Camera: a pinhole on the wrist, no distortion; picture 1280 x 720 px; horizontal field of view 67.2 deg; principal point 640.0 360.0 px. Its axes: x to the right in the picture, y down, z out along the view. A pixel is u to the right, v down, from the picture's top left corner.
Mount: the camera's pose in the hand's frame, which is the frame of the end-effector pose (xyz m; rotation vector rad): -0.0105 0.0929 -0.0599 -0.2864 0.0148 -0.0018
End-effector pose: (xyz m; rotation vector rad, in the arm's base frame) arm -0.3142 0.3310 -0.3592 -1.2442 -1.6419 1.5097
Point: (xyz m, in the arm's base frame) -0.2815 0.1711 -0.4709
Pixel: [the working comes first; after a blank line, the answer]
In the camera's frame: -0.1294 -0.0004 0.1237

outside the picture
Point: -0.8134 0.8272 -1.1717
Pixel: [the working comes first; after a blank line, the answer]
In the camera's frame: 0.7868 0.3843 0.5897

outside the picture
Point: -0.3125 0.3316 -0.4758
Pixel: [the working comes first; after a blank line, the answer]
In the camera's frame: 0.0291 -0.0034 0.0834

976.1 320.3
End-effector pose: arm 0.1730 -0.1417 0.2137 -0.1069 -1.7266 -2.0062
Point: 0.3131 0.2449 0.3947
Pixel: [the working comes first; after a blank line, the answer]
In the camera's frame: -0.1721 -0.0274 0.4345

258.4 299.3
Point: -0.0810 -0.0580 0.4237
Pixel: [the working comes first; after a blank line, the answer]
In the camera's frame: 0.2810 -0.0810 0.2352

outside the picture
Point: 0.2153 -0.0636 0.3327
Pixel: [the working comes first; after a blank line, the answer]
In the camera's frame: -0.0094 -0.0164 0.1481

578.6 253.5
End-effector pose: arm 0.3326 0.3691 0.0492 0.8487 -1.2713 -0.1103
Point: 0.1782 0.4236 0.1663
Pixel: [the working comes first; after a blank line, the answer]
In the camera's frame: 0.0209 0.0223 0.1860

748.1 475.6
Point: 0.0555 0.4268 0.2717
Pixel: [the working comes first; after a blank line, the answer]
In the camera's frame: 0.0597 0.0989 0.3232

817.9 654.6
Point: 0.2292 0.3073 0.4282
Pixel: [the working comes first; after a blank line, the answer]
In the camera's frame: 0.3041 0.0725 0.2309

outside the picture
